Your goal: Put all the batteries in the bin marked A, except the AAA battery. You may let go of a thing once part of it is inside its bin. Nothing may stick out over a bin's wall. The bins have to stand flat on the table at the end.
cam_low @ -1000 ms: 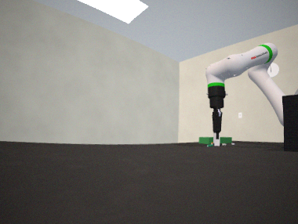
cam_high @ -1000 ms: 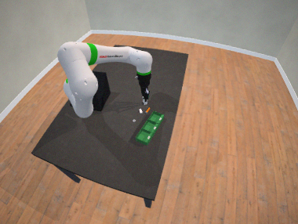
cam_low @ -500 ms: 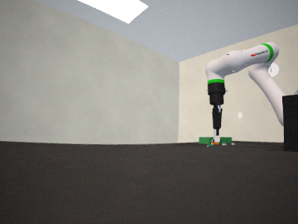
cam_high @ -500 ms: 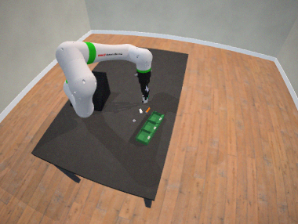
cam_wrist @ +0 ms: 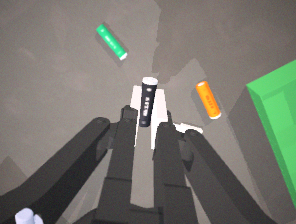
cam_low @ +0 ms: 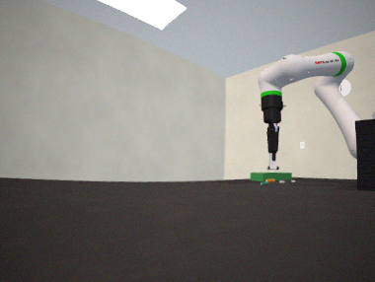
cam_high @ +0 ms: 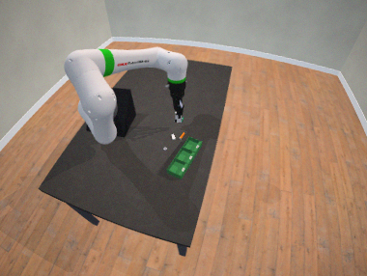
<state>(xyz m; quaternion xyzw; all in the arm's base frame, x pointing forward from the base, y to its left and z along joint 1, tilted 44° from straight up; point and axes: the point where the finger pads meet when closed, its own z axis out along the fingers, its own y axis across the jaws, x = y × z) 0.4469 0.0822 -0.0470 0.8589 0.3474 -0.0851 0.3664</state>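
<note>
Right now the orange battery is 50 mm ahead of my hand, 70 mm to the right of it and 90 mm below it. From my hand the other things lie so: white battery 80 mm to the right, 90 mm below; then green battery 60 mm to the left, 90 mm below; then black battery 30 mm below.
</note>
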